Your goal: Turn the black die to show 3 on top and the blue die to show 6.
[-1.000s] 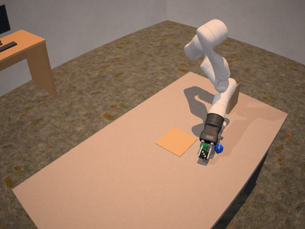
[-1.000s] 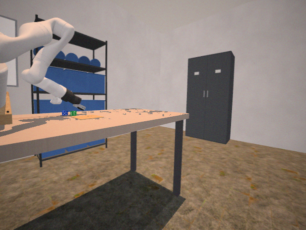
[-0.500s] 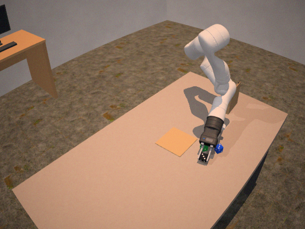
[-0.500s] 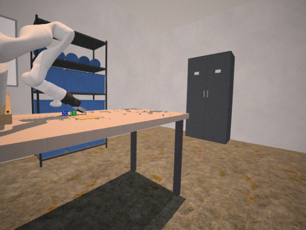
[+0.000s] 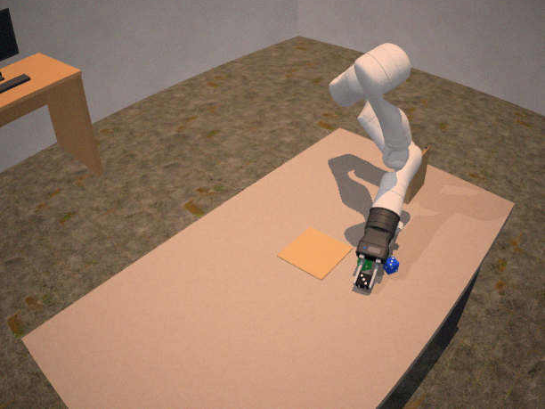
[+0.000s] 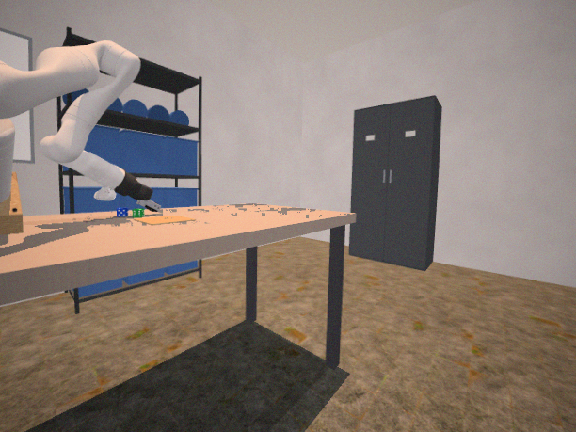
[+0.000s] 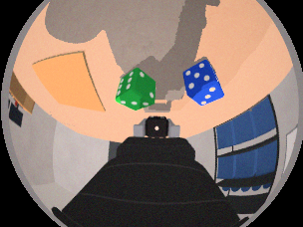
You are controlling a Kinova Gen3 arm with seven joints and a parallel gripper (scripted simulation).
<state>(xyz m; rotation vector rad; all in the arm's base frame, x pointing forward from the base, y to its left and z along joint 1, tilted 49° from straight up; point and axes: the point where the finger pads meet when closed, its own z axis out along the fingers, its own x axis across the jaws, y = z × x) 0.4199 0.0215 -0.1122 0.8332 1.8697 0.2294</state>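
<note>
Now: hand 6 cm past the green die, 4 cm to the left of it and 2 cm above it. Also, from my hand: blue die 9 cm behind, 2 cm to the left, 2 cm below; then black die right at my hand; then orange mat 3 cm behind, 17 cm to the right, 3 cm below.
</note>
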